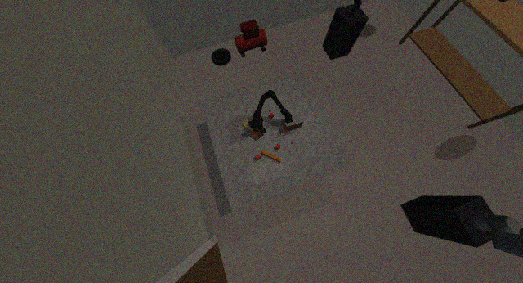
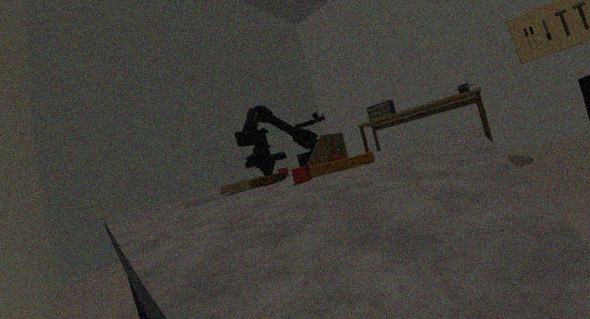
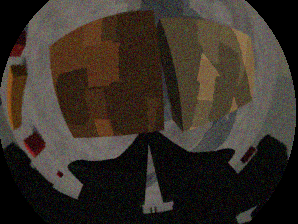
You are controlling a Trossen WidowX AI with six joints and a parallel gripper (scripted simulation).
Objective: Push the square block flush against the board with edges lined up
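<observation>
Now: gripper tip 5 cm to the right of the brown square block, 5 cm short of it and 1 cm below it. The rest, counted from my gripper tip: tan board 9 cm ahead, 7 cm to the right, 1 cm above; yellow bar 34 cm to the left, 2 cm behind, 1 cm above.
</observation>
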